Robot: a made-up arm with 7 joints. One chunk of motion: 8 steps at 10 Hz.
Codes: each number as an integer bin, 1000 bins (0 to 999) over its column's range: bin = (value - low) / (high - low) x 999, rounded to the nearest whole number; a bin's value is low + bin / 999 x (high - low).
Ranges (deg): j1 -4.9..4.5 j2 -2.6..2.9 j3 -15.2..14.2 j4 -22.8..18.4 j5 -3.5..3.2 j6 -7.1..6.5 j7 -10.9..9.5
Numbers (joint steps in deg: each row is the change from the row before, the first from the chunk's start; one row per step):
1: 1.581 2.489 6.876 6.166 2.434 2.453 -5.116
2: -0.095 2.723 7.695 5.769 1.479 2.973 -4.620
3: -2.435 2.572 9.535 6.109 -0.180 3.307 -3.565
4: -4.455 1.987 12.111 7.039 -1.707 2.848 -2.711
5: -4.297 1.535 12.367 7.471 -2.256 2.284 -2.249
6: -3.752 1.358 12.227 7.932 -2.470 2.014 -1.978
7: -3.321 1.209 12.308 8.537 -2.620 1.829 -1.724
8: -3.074 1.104 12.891 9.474 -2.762 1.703 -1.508
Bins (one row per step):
1: 689 924 750 702 885 702 283
2: 511 967 778 693 742 740 308
3: 262 939 840 701 495 764 359
4: 47 833 928 724 267 731 401
5: 64 751 937 734 185 689 424
6: 122 719 932 745 154 669 437
7: 168 692 935 760 131 656 449
8: 194 673 955 783 110 647 460

